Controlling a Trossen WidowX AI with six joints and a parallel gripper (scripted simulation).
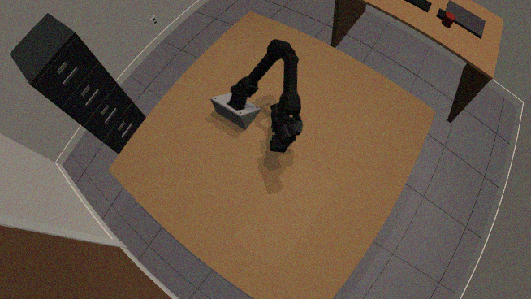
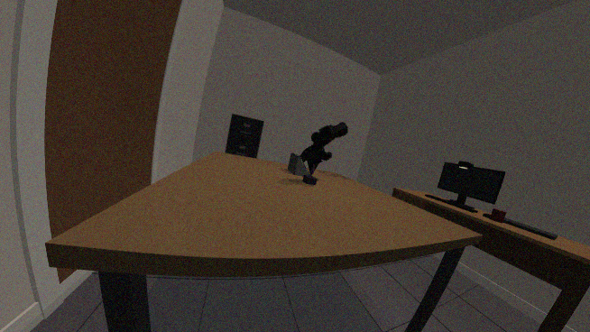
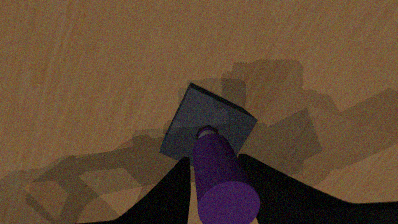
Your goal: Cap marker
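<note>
Right now my gripper tip is 6 cm above the holder block.
</note>
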